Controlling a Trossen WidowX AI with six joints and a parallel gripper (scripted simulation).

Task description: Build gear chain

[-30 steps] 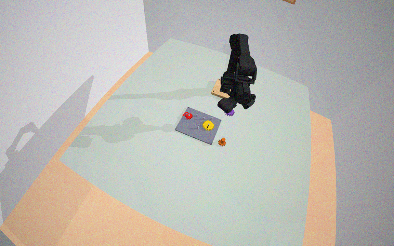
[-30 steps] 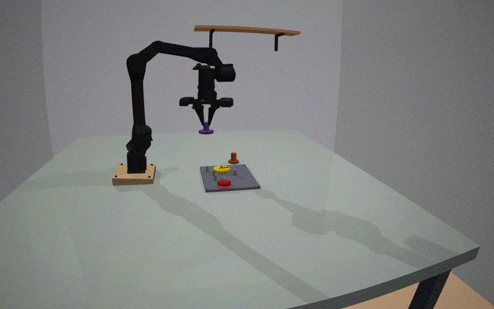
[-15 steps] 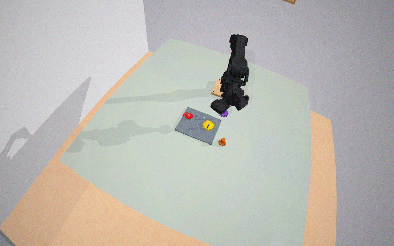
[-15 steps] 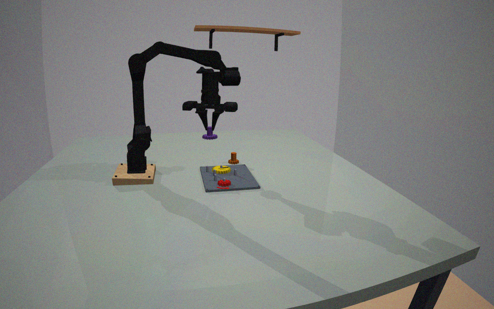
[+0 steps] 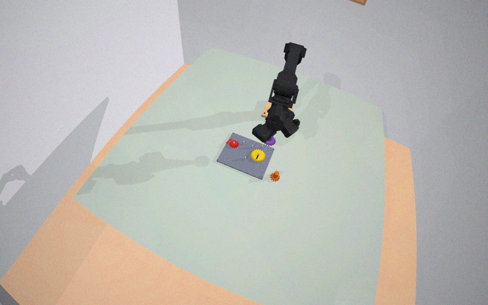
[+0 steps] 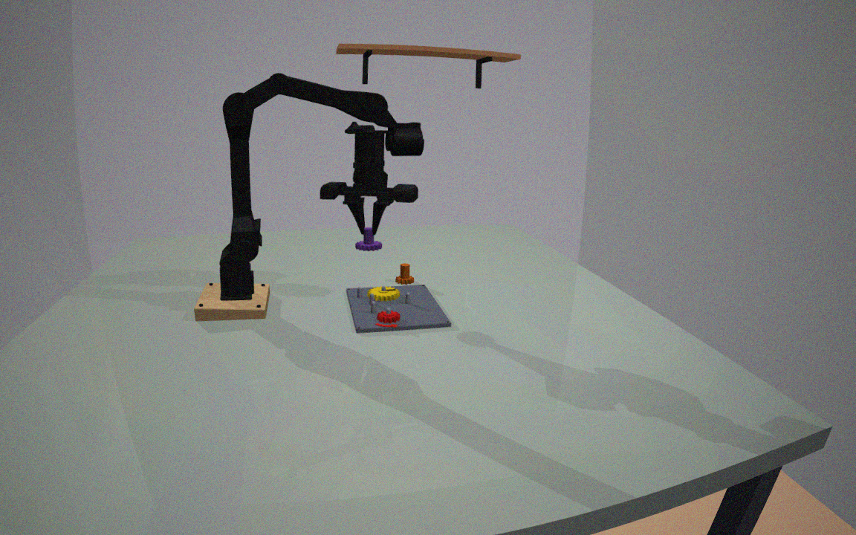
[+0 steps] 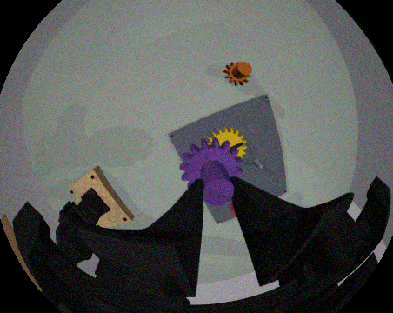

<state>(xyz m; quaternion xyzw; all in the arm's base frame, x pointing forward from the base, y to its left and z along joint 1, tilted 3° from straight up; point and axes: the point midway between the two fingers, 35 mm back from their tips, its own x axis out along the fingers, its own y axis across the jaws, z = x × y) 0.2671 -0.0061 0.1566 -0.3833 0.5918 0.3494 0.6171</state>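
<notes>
The red gear lies 140 mm to the right of my gripper tip and 110 mm below it. Also, from my gripper tip: yellow gear: 20 mm ahead, 30 mm to the right, 110 mm below; then purple gear: 10 mm below; then orange gear: 100 mm ahead, 70 mm to the left, 110 mm below.
</notes>
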